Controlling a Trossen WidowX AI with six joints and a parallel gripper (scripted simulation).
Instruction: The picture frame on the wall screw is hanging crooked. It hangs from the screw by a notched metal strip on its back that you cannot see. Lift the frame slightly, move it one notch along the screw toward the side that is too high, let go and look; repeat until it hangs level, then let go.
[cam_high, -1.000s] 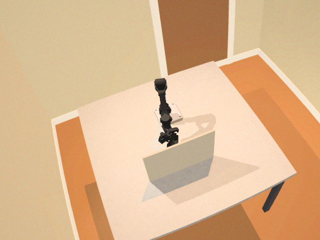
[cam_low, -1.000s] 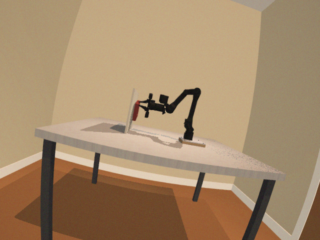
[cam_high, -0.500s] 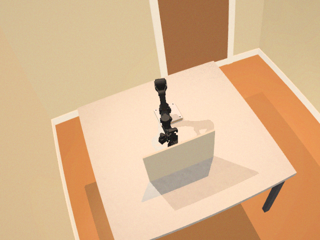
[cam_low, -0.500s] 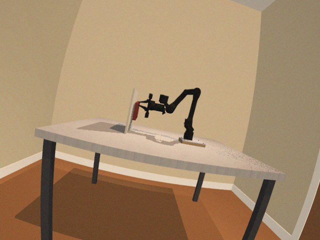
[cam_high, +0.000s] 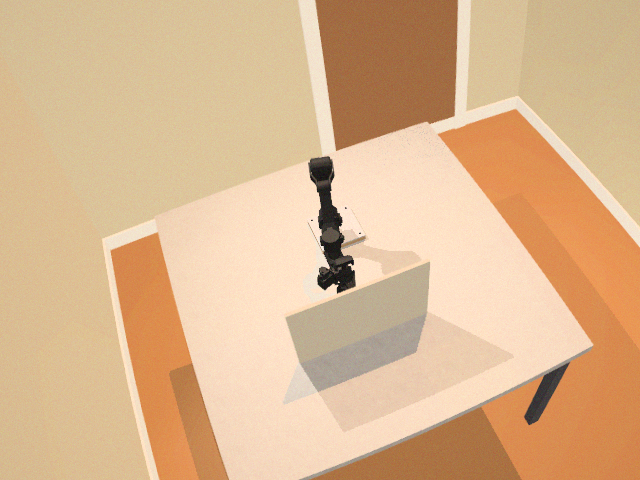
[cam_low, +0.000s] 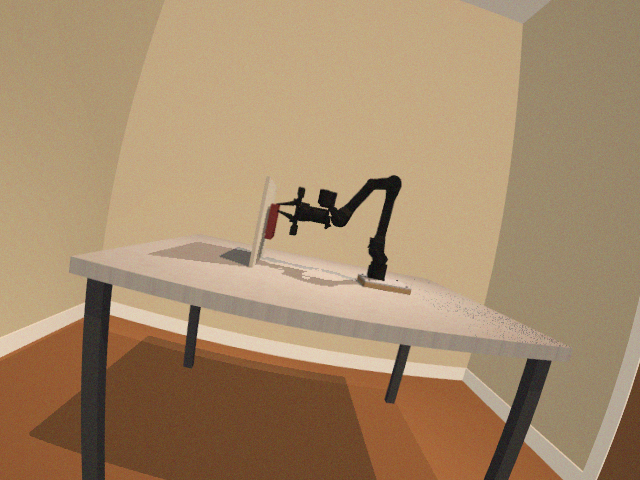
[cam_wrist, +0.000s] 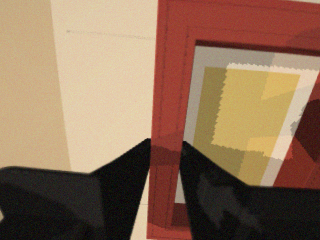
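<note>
Now: gripper tip 5 cm above the red picture frame and 1 cm short of it. The rest, counted from my gripper tip: wall panel 6 cm below, 2 cm ahead, 1 cm to the left.
</note>
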